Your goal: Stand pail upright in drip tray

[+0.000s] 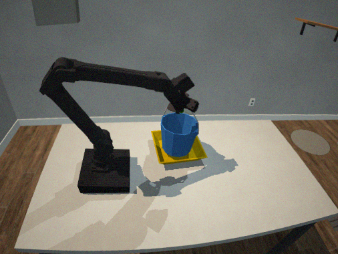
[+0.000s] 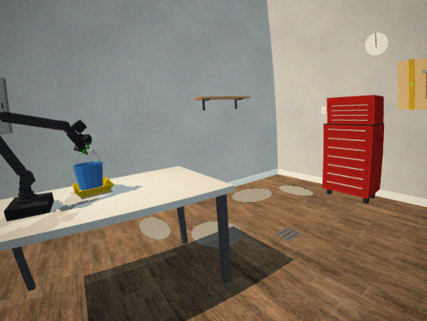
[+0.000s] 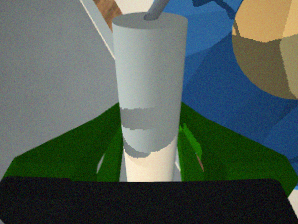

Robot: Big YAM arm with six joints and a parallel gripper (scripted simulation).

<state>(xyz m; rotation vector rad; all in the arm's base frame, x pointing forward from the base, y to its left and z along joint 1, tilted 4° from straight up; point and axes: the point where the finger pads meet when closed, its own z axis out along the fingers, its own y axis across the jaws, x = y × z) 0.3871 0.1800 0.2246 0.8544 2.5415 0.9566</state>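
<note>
The blue pail is 1 cm behind my hand, 1 cm to the right of it and 10 cm below it. Round my hand: yellow drip tray: 1 cm behind, 1 cm to the right, 26 cm below; then pail handle: 1 cm to the right, 3 cm below.
</note>
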